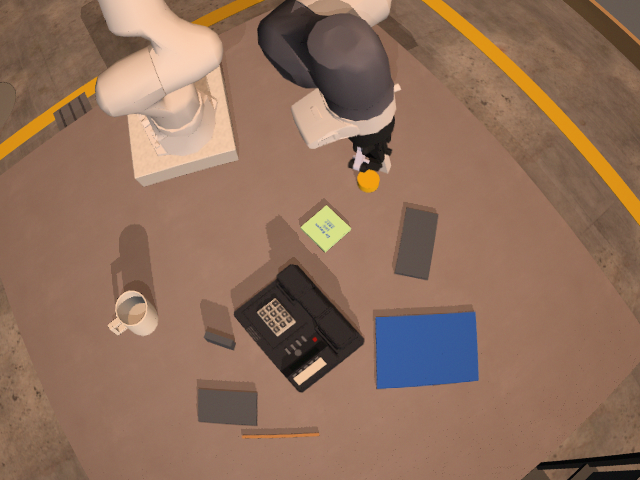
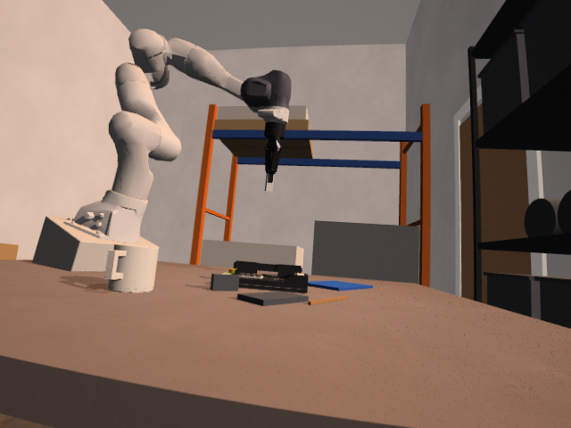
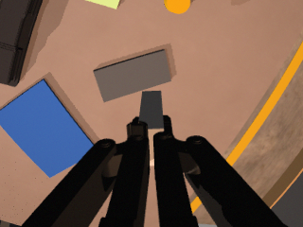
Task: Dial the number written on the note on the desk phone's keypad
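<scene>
Now: hand 310 mm above the handset, 190 mm to the left of it and 20 mm short of it. From my hand the other things lie so: blue mat (350 mm below, 250 mm ahead, 80 mm to the right); grey block (380 mm to the right, 340 mm below, 60 mm behind); note (350 mm below, 100 mm behind, 40 mm to the right).
</scene>
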